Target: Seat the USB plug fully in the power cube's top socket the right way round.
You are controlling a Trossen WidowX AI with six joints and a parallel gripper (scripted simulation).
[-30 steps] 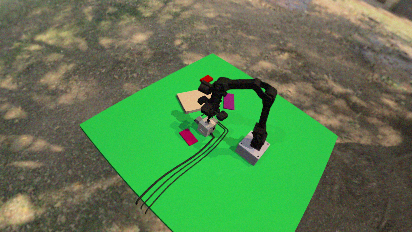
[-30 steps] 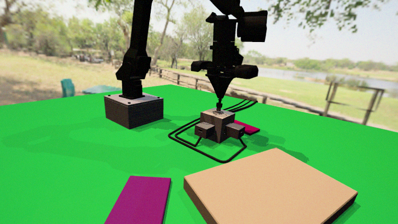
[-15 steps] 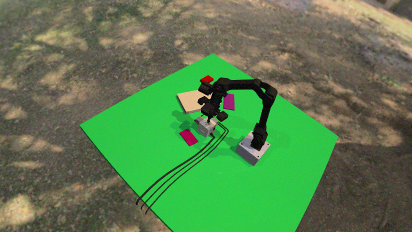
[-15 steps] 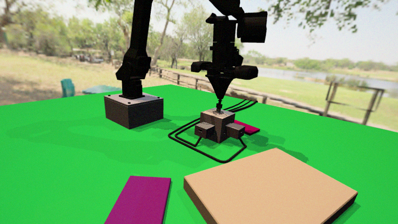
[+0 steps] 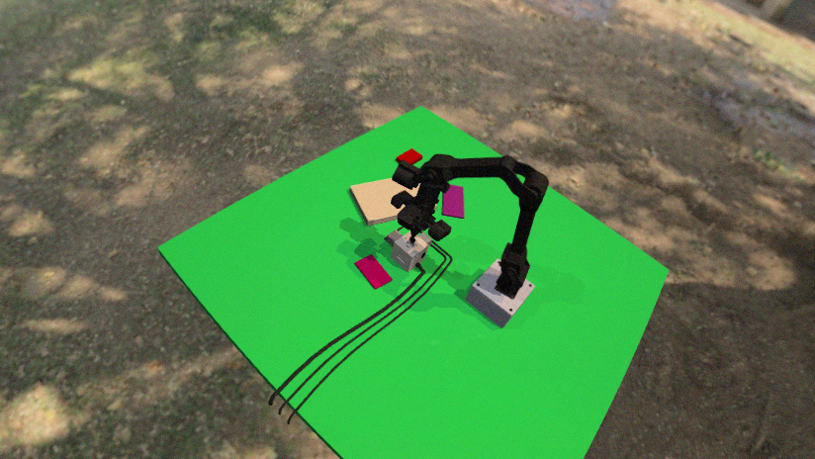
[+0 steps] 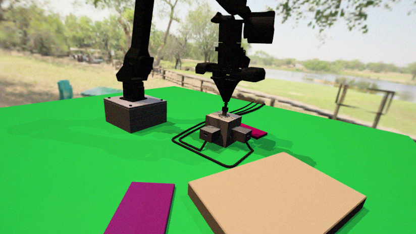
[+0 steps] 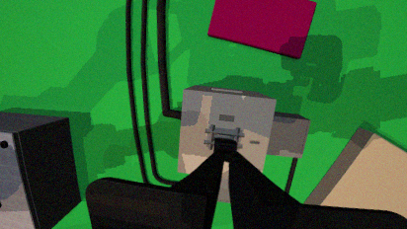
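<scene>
Now: gripper tip 2 cm above the black USB plug. Also, from my gripper tip: pink card (11 cm to the left, 11 cm below, 5 cm ahead); then socket (5 cm below); then tan slab (19 cm to the right, 18 cm ahead, 10 cm below).
</scene>
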